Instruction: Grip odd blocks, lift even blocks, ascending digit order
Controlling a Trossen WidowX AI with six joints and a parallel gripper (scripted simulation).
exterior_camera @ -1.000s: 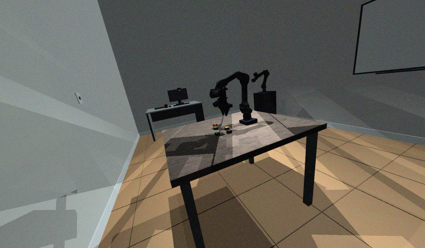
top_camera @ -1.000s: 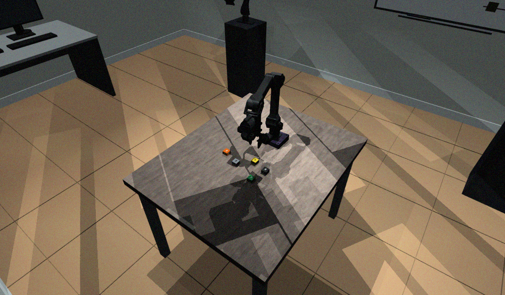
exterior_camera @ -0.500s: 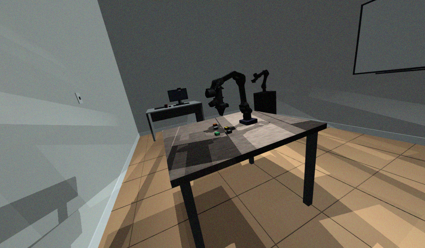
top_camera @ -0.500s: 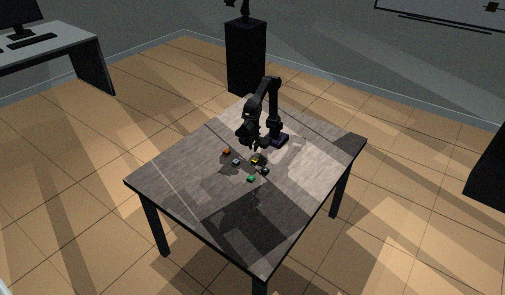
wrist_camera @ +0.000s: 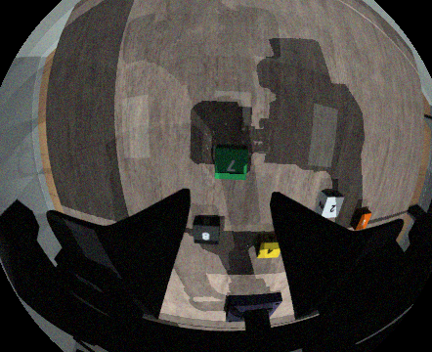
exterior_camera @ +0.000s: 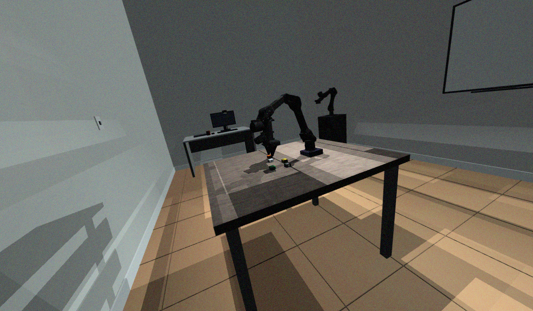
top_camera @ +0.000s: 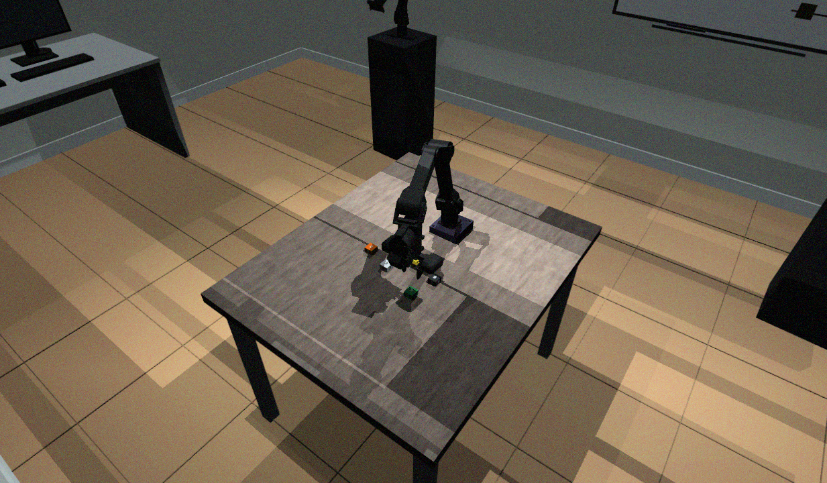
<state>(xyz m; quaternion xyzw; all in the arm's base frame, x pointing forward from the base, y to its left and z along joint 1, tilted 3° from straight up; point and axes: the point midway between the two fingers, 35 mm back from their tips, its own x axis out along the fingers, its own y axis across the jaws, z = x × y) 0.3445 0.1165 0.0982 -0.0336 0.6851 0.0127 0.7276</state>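
The green block lies 8 cm below my gripper tip. The rest, counted from my gripper tip: white block: 15 cm to the right, 8 cm below, 4 cm behind; then black block: 10 cm behind, 8 cm below, 2 cm to the left; then yellow block: 12 cm behind, 8 cm below, 7 cm to the right.
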